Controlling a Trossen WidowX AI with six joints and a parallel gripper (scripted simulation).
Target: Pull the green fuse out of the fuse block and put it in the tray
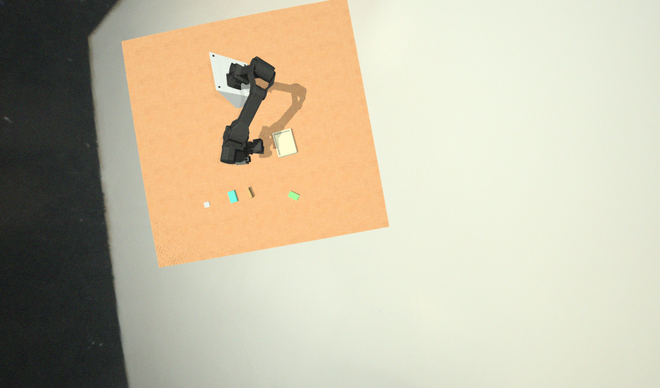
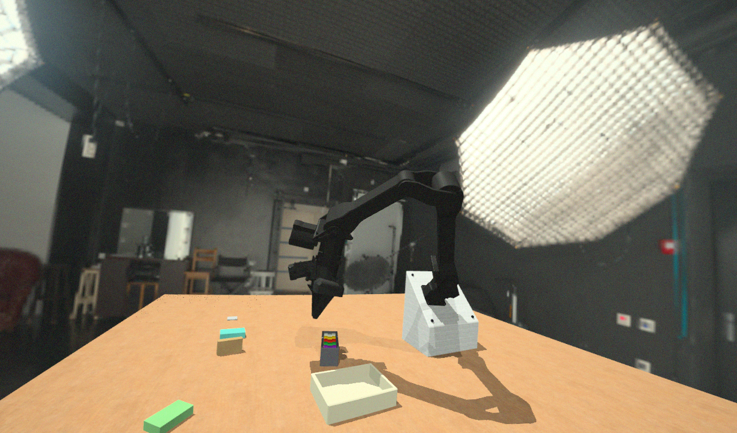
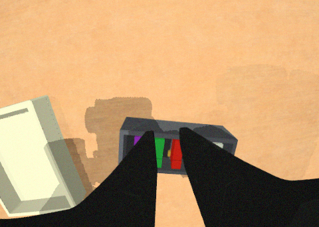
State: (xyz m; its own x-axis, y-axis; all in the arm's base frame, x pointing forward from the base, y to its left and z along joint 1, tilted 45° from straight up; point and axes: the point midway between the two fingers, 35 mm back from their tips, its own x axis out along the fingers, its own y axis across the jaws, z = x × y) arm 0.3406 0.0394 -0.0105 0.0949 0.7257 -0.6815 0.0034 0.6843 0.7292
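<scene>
Right now my gripper tip is 4 cm past the green fuse, 1 cm to the right of it and 7 cm above it. From my gripper tip the other things lie so: tan block: 19 cm ahead, 6 cm to the right, 8 cm below; then cream tray: 5 cm behind, 16 cm to the left, 10 cm below; then cyan block: 20 cm ahead, 16 cm to the right, 9 cm below.
</scene>
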